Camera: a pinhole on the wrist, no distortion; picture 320 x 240 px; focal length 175.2 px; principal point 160.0 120.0 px. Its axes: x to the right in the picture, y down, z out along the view. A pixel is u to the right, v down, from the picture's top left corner.
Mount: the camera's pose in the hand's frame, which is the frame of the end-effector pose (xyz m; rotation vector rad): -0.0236 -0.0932 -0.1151 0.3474 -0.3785 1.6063
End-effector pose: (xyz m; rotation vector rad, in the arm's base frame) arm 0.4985 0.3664 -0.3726 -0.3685 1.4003 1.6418
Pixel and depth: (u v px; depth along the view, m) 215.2 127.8 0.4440
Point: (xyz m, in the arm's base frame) 0.7681 0.6392 -0.3299
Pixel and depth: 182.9 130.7 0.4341
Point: 0.8089 0.5930 -0.3870
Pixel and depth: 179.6 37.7 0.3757
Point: 0.6639 0.6380 -0.5346
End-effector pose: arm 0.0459 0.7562 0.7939 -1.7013 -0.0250 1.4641
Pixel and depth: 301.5 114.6 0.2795
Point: -0.1477 0.8855 0.8435
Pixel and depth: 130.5 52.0 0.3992
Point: 0.0693 1.1533 0.8961
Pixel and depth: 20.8 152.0 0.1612
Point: 0.1942 0.8916 0.9974
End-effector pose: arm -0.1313 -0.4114 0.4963 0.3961 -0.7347 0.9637
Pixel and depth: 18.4 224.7 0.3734
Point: 0.2171 -0.8800 0.3943
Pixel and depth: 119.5 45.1 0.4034
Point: 0.1359 -0.6298 0.7572
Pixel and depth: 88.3 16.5 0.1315
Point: 0.0620 -0.4690 0.5267
